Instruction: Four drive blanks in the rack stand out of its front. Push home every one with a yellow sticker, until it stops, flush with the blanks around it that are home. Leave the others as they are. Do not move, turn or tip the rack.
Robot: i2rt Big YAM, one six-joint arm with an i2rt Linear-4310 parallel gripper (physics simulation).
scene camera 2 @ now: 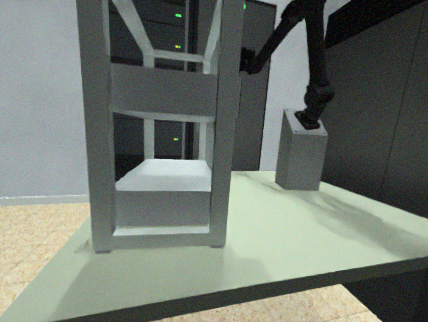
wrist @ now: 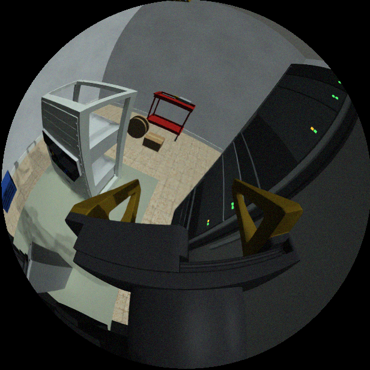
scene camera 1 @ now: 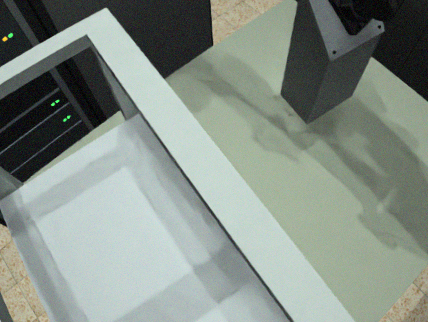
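Observation:
The pale grey rack (scene camera 1: 195, 155) (scene camera 2: 97, 150) (wrist: 86, 145) stands upright on the table. Its front shows obliquely at the left of the wrist view, with a dark drive bay (wrist: 61, 157) low in it. The separate blanks, how far each stands out and any yellow stickers are too small and dark to tell there. Scene cameras 1 and 2 do not show the bay's front. My gripper (wrist: 185, 183) is open and empty, with its two yellow fingers wide apart. It is clear of the rack, which lies beyond the left finger. In scene camera 2 the arm's end is partly hidden behind the rack's right post.
The arm (scene camera 2: 272, 42) stands on a grey pedestal (scene camera 1: 320, 75) (scene camera 2: 300, 160) (wrist: 49, 270) on the pale green table (scene camera 1: 240, 135) (scene camera 2: 280, 235). Dark cabinets (scene camera 2: 370, 115) (wrist: 270, 135) rise around the table. A red cart (wrist: 167, 124) and a small box (wrist: 153, 141) are on the floor farther off.

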